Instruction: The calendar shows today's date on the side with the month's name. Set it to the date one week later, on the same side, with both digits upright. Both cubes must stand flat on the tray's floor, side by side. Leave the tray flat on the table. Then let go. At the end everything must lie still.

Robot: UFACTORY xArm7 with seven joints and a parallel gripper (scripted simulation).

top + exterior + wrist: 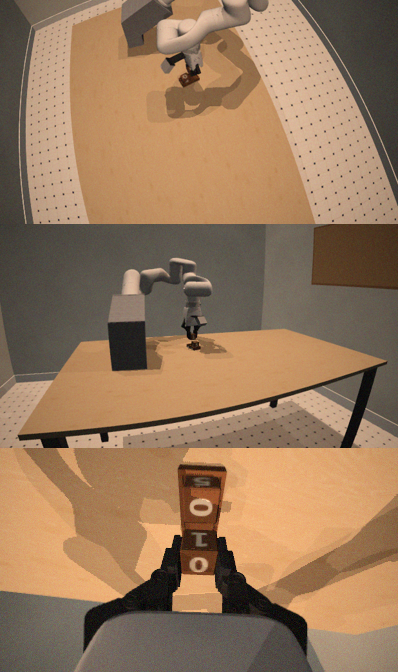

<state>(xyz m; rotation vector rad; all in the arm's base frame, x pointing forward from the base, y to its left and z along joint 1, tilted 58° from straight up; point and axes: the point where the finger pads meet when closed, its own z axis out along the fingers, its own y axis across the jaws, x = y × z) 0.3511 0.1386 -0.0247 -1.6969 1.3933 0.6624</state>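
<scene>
Now: the brown tray 20 mm to the right of my hand and 70 mm below it.
</scene>
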